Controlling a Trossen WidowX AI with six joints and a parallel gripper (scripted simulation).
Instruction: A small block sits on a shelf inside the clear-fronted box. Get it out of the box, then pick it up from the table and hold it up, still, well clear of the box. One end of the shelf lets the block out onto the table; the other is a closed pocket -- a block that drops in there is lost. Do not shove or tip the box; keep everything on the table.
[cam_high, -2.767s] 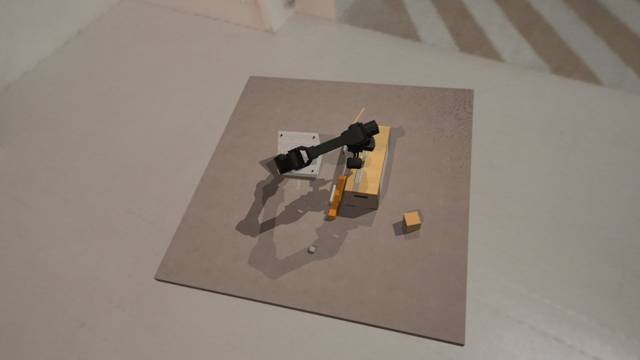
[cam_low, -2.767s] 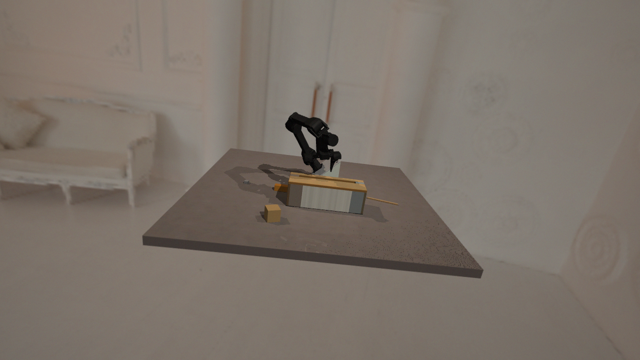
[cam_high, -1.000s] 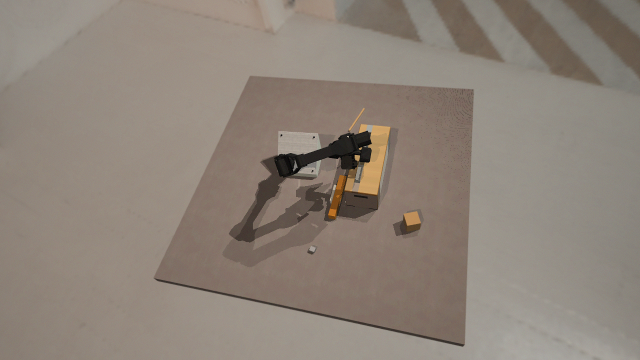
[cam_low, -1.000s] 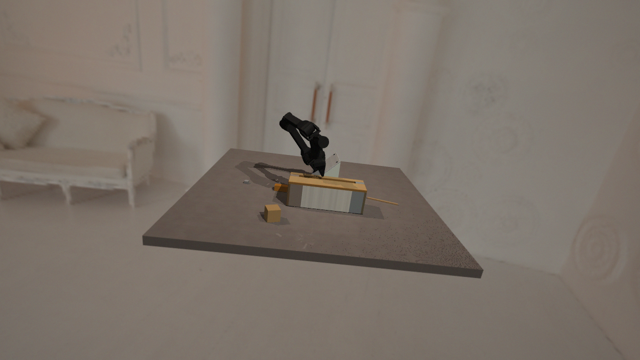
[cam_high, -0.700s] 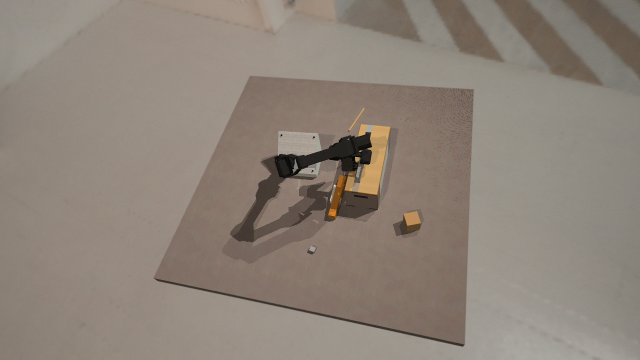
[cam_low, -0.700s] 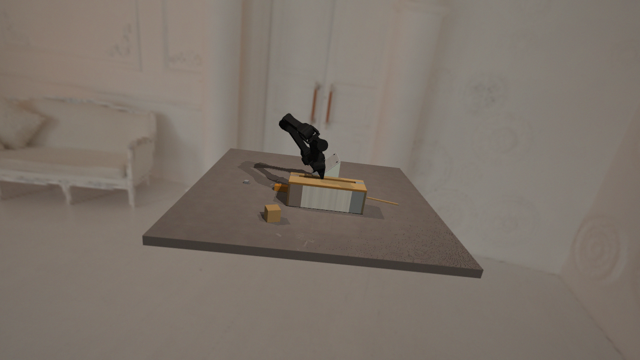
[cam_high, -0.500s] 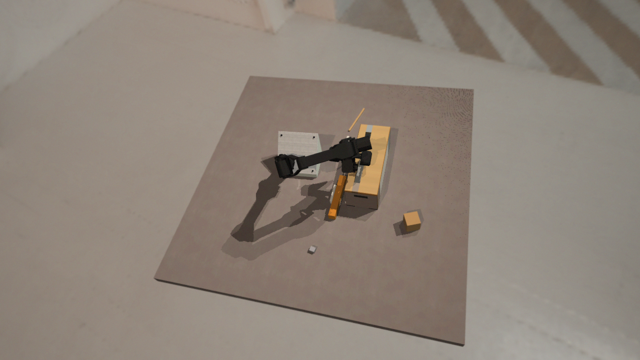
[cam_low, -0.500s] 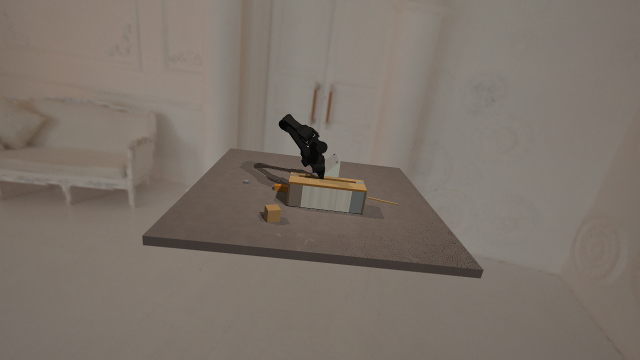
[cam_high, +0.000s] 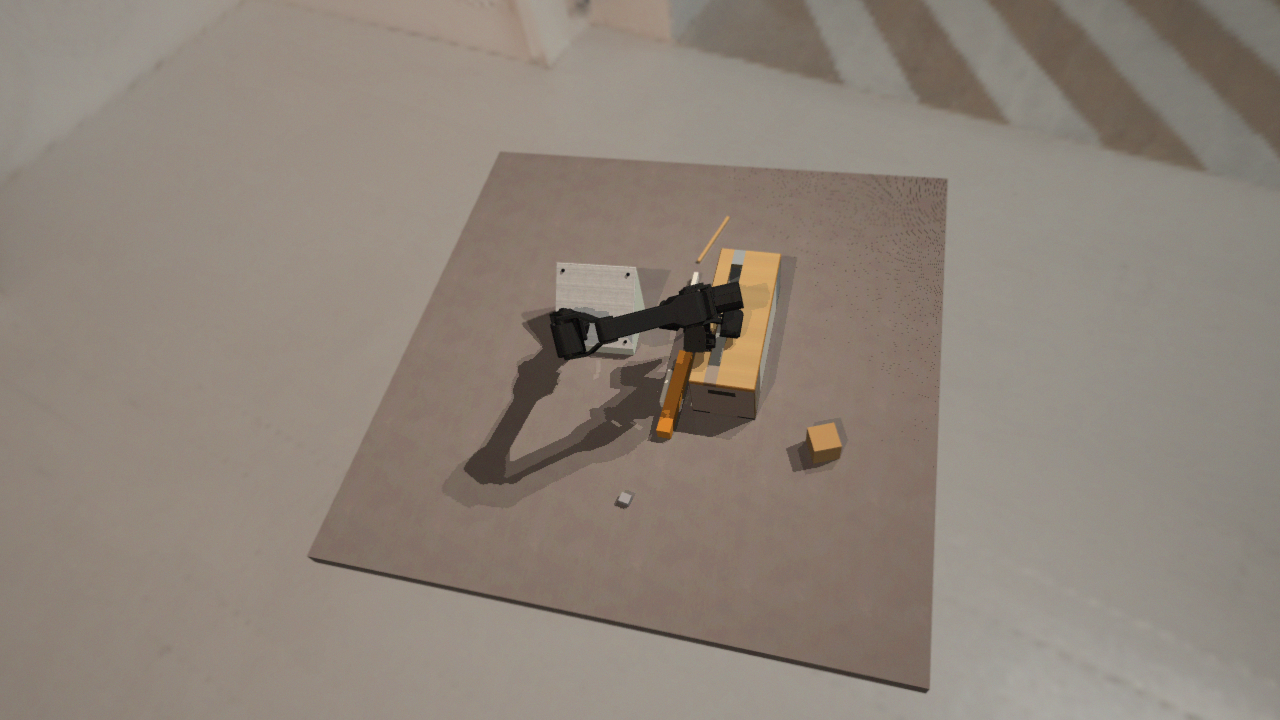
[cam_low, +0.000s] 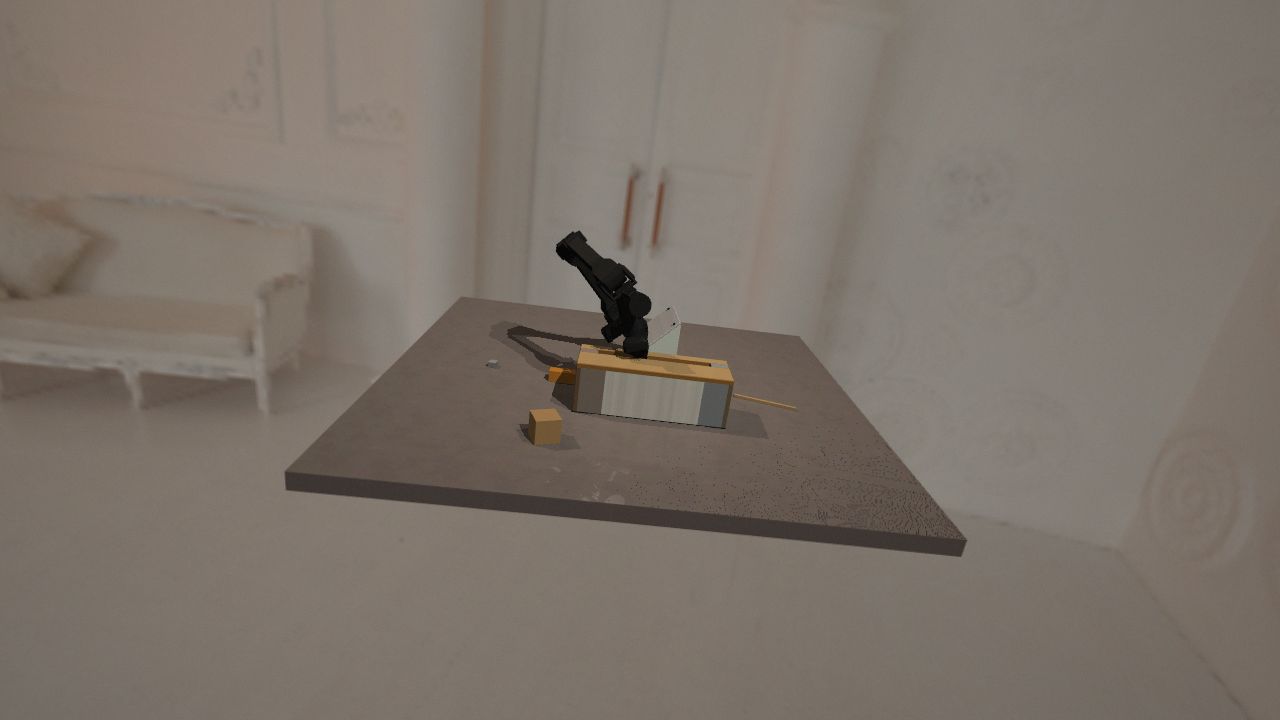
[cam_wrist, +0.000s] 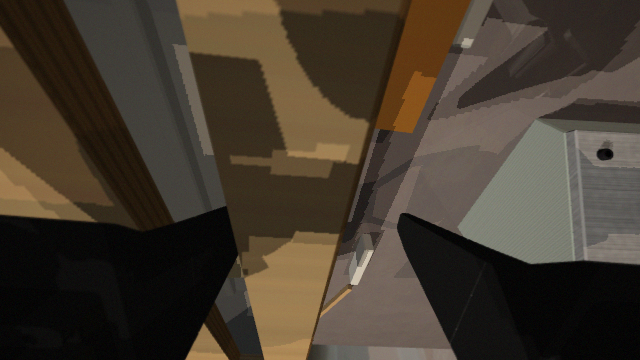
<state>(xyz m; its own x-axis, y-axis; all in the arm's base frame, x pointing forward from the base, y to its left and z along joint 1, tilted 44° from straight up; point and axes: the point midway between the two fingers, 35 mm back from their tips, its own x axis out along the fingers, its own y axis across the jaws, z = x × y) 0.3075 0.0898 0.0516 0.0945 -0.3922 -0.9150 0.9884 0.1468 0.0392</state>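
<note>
Right now my gripper tip is 3 cm short of the wooden box, 3 cm to the right of it and 3 cm above it. The rest, counted from my gripper tip: orange bar (3 cm behind, 14 cm to the right, 8 cm below); orange cube (32 cm ahead, 19 cm to the right, 6 cm below); thin wooden stick (8 cm behind, 35 cm to the left, 9 cm below).
</note>
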